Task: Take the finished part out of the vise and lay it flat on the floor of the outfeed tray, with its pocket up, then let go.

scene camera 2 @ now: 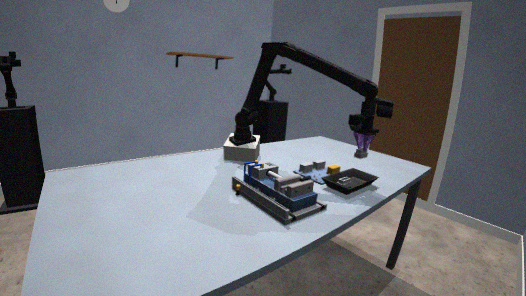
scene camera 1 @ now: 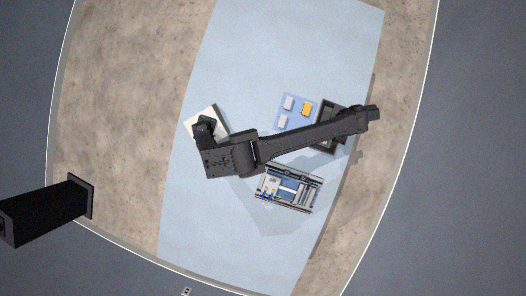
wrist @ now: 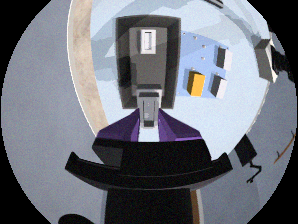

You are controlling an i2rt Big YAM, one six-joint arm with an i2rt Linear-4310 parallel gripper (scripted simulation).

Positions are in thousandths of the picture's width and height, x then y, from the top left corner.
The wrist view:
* gripper: 498,502
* blue fixture plate: 646,230
